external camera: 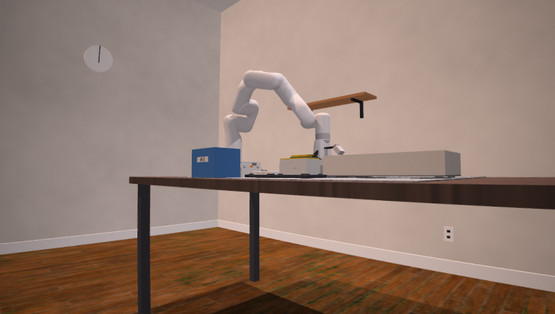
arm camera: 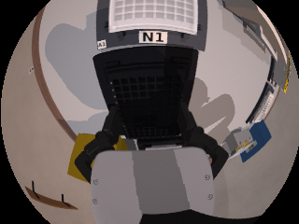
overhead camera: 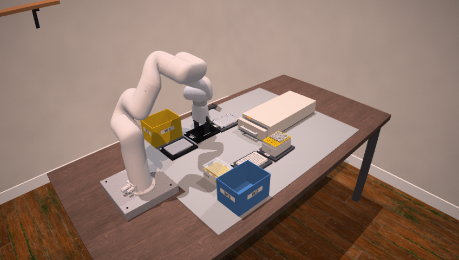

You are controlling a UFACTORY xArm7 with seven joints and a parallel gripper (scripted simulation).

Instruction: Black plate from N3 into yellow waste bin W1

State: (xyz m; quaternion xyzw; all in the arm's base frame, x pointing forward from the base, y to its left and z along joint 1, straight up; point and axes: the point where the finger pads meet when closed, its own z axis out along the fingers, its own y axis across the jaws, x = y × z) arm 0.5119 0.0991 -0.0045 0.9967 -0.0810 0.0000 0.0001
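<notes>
My hand is 1 cm above the black plate. From my hand the other things lie so: drawer (26 cm ahead, 25 cm to the right, 1 cm below); yellow bin W1 (16 cm to the left, 15 cm behind, 1 cm above); work nest N3 (3 cm below).
</notes>
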